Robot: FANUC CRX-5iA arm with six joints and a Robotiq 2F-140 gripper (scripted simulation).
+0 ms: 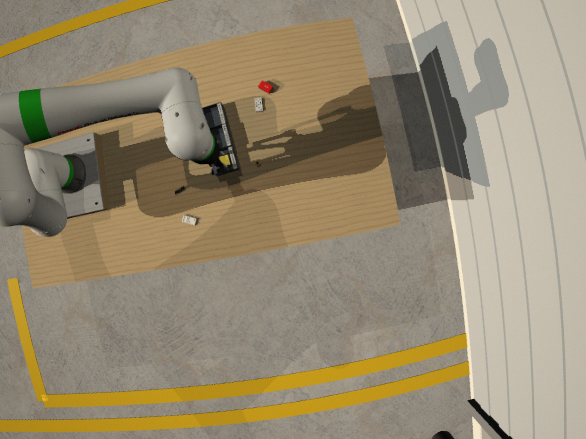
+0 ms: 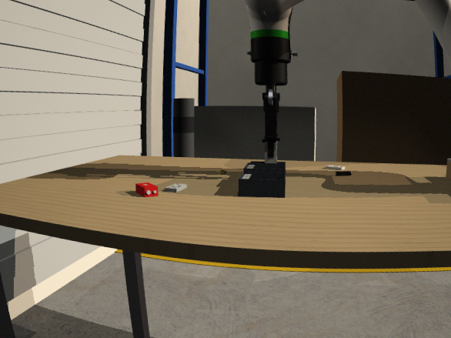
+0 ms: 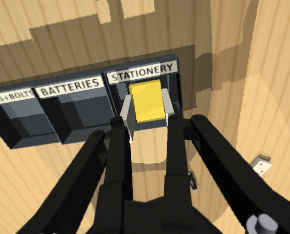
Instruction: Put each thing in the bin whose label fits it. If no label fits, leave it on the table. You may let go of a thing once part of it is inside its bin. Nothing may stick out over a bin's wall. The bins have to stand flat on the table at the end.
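My hand is 220 mm short of the red battery, 230 mm to the right of it and 40 mm above it. The rest, counted from my hand: yellow pad (30 mm below); then nut (120 mm ahead, 40 mm to the right, 50 mm below); then black three-part bin (10 mm ahead, 80 mm to the left, 30 mm below).
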